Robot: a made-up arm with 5 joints.
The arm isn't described. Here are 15 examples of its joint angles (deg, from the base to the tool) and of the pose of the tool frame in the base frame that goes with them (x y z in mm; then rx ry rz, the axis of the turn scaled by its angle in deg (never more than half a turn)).
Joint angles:
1: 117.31 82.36 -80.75 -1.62 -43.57
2: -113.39 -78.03 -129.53 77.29 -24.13
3: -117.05 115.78 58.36 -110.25 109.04
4: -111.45 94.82 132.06 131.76 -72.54
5: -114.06 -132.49 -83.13 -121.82 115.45
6: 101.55 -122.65 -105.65 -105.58 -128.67
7: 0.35 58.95 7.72 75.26 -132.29
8: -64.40 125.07 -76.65 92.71 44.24
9: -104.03 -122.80 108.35 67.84 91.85
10: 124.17 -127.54 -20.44 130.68 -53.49
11: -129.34 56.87 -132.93 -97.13 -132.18
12: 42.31 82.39 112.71 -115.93 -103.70
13: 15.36 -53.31 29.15 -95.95 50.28
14: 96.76 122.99 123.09 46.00 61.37
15: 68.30 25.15 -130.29 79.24 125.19
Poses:
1: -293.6 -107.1 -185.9 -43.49 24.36 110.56
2: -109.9 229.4 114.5 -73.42 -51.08 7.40
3: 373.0 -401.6 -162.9 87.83 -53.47 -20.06
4: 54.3 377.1 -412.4 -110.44 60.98 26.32
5: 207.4 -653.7 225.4 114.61 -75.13 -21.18
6: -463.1 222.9 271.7 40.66 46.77 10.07
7: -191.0 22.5 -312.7 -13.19 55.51 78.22
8: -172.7 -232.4 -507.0 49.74 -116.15 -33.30
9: -139.8 -89.8 144.0 -35.49 -101.95 -137.30
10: 159.7 -14.1 172.4 -9.94 99.83 -51.61
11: 596.0 58.5 -545.4 -43.30 -127.19 0.72
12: -526.3 83.3 -203.0 113.22 -12.56 -37.22
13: -440.1 570.3 -143.9 -75.61 -30.59 71.13
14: 8.3 342.9 -514.9 -35.60 34.23 43.33
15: -25.2 -267.1 -171.6 -17.37 -30.65 -6.04
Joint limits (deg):
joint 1: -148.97..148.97
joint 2: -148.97..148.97
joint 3: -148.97..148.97
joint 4: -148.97..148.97
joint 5: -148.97..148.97
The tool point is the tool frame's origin. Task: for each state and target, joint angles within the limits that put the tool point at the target. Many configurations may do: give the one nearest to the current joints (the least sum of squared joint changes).
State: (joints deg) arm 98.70 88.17 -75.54 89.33 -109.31
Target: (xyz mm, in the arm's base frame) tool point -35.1 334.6 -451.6
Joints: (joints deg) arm 107.48 124.75 -75.15 117.23 -97.86
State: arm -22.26 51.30 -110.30 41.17 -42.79
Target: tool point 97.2 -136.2 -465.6
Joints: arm -24.89 88.05 -133.93 57.23 -39.00
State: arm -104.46 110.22 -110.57 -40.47 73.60
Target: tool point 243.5 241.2 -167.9
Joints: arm -66.79 94.54 -91.83 -2.63 66.57
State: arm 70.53 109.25 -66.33 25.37 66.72
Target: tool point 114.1 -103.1 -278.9
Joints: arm 92.33 102.08 -82.81 53.66 47.49
